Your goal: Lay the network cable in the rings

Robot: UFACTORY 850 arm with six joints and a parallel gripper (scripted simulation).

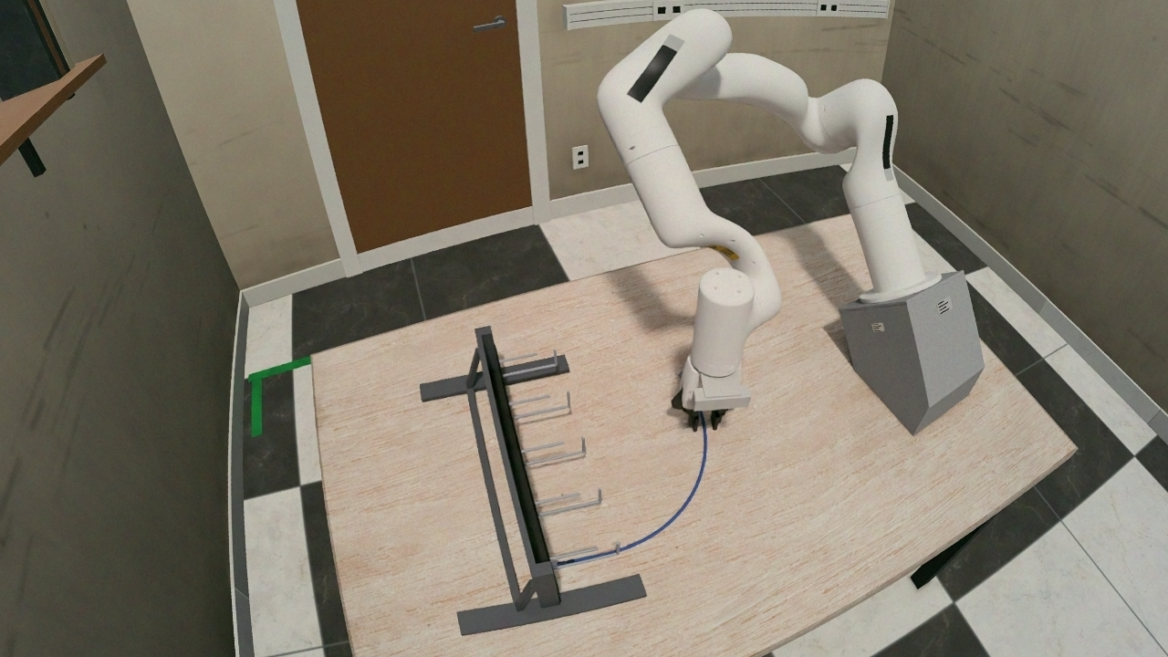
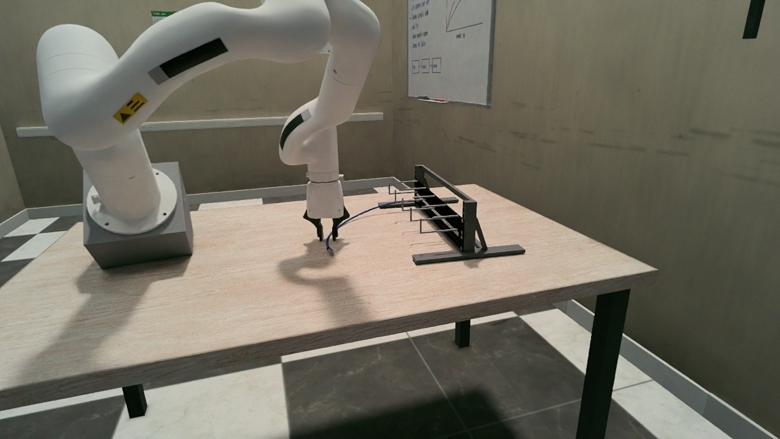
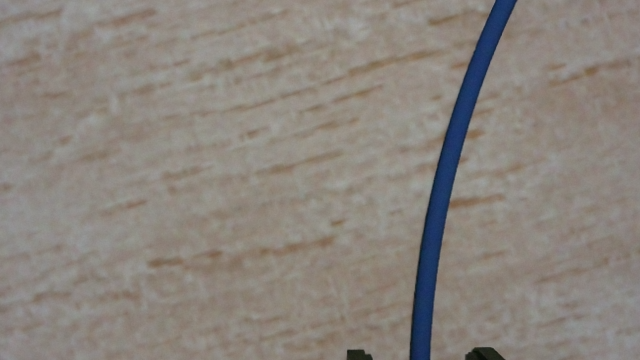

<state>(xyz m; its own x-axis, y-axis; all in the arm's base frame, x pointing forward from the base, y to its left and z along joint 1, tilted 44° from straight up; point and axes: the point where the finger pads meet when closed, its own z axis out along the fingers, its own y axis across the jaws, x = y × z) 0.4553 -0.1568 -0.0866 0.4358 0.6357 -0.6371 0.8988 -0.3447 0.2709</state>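
Right now the plug is 30 mm behind my hand, 100 mm to the right of it and 10 mm below it. The rest, counted from my hand: dark patch panel 340 mm ahead, 50 mm to the right, 50 mm above.
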